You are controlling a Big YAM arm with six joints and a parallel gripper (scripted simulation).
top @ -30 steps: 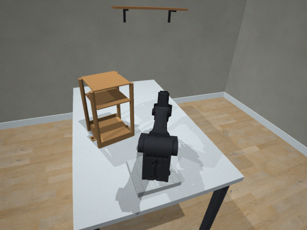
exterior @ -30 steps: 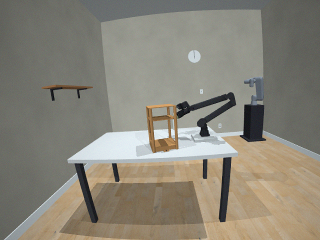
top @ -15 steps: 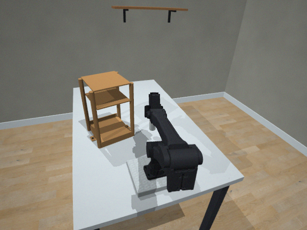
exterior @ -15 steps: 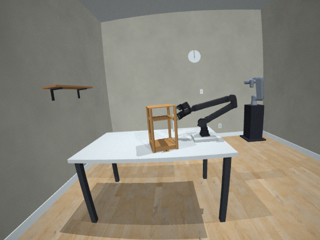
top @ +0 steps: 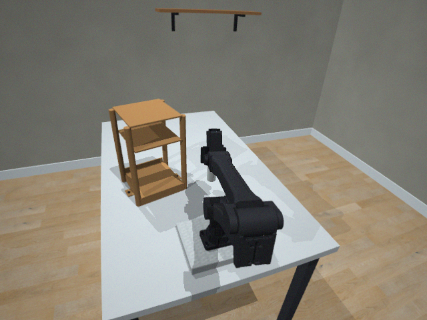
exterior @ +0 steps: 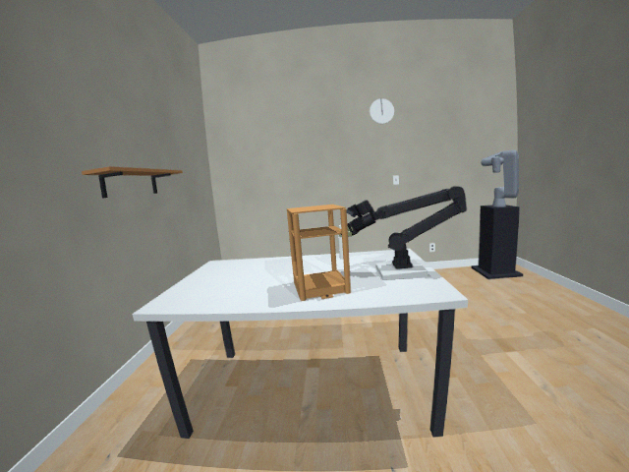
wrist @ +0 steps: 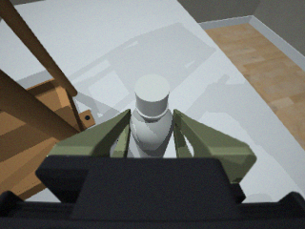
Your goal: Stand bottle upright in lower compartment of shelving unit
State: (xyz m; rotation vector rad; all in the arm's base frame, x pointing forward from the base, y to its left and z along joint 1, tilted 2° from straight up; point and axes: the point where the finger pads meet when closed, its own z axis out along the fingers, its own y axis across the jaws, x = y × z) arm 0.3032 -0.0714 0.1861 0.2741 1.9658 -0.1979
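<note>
My hand is 110 mm short of the shelving unit, 250 mm to the right of it and 20 mm above it. From my hand the other things lie so: bottle (20 mm below).
</note>
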